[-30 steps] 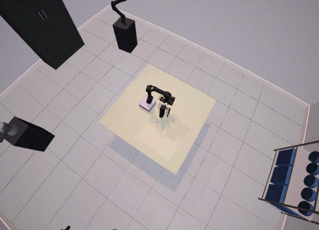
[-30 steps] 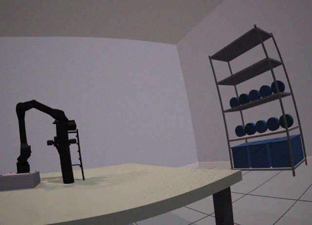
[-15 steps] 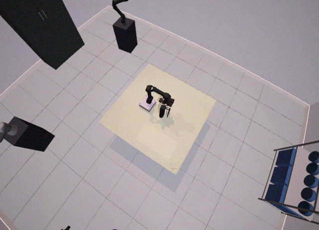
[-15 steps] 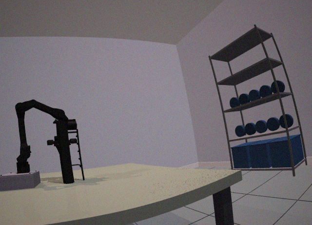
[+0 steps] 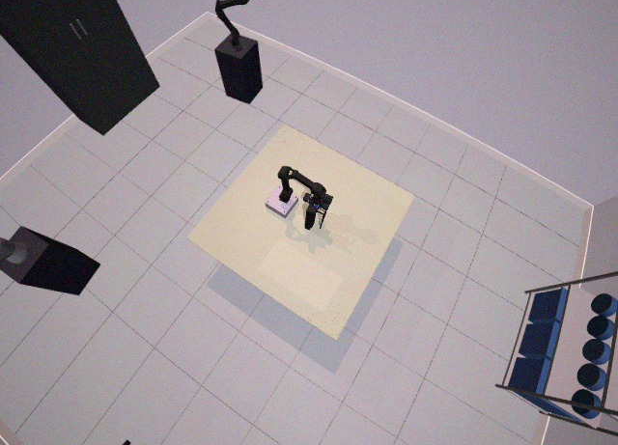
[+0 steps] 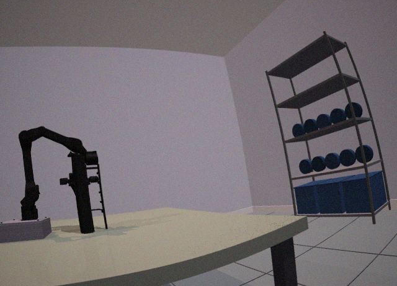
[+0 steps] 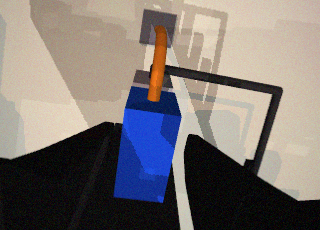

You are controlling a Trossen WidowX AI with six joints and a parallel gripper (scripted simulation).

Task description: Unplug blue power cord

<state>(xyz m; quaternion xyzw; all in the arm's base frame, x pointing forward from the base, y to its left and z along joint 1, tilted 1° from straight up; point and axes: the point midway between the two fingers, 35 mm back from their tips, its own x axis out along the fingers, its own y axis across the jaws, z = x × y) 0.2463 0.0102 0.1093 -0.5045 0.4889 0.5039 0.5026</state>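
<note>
Right now the blue plug is 3 cm to the right of my gripper tip and 1 cm below it.
</note>
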